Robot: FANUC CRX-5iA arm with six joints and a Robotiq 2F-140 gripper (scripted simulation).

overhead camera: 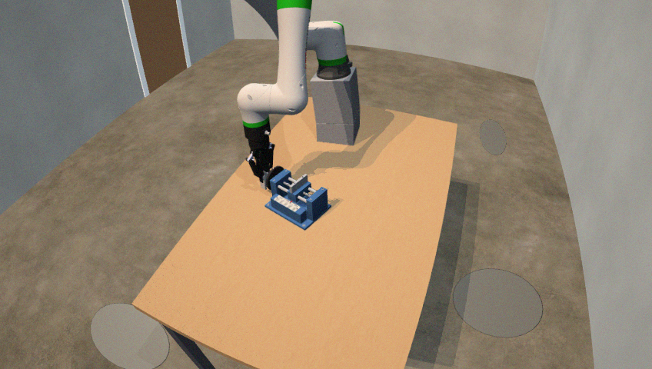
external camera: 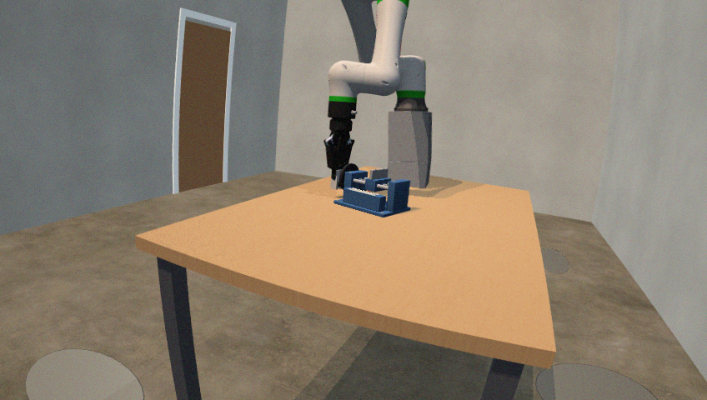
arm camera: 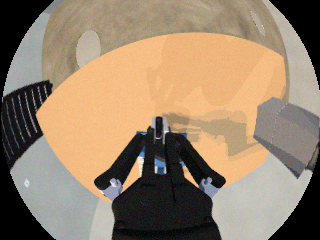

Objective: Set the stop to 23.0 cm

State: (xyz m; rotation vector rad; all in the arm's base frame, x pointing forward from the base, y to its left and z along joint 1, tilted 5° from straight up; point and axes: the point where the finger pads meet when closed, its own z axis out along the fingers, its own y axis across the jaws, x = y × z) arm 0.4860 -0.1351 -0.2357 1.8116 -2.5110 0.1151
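Now: hand 20 mm to the right of the black handwheel and 10 mm above it. Also, from my hand: grey stop plate 150 mm to the left, 40 mm ahead, 20 mm above.
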